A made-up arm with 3 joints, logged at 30 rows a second.
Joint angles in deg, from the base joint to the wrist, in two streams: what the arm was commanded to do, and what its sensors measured. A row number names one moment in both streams.
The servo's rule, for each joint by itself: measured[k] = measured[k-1] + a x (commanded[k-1-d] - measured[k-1]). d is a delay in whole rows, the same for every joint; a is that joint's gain. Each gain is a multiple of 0.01, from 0.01 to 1. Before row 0 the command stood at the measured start. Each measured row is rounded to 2 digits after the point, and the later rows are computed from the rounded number. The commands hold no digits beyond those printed.
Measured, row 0:
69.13 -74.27 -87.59
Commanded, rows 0 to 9:
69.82 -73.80 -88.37
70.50 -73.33 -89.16
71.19 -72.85 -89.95
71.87 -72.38 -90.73
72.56 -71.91 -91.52
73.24 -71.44 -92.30
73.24 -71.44 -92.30
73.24 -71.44 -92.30
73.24 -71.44 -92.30
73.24 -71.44 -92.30
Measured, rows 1 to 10:
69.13 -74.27 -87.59
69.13 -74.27 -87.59
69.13 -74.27 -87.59
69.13 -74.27 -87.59
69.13 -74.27 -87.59
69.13 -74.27 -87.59
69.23 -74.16 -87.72
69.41 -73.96 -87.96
69.66 -73.69 -88.30
69.97 -73.38 -88.71
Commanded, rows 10 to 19:
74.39 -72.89 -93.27
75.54 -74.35 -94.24
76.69 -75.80 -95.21
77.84 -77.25 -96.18
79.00 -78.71 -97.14
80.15 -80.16 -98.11
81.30 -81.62 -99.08
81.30 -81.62 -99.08
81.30 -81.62 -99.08
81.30 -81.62 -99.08
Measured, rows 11 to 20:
70.33 -73.03 -89.19
70.74 -72.65 -89.72
71.09 -72.36 -90.16
71.39 -72.14 -90.52
71.65 -71.97 -90.82
71.87 -71.84 -91.07
72.22 -72.09 -91.44
72.68 -72.63 -91.92
73.24 -73.39 -92.48
73.88 -74.32 -93.11

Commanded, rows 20 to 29:
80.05 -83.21 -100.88
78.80 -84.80 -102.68
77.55 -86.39 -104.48
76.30 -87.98 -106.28
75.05 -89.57 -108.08
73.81 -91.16 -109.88
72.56 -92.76 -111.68
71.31 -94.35 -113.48
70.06 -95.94 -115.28
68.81 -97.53 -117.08
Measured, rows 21 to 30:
74.60 -75.37 -93.80
75.38 -76.52 -94.53
76.21 -77.74 -95.30
76.92 -78.67 -95.94
77.53 -79.38 -96.47
78.06 -79.92 -96.91
78.34 -80.71 -97.58
78.40 -81.69 -98.45
78.28 -82.82 -99.48
78.00 -84.06 -100.64

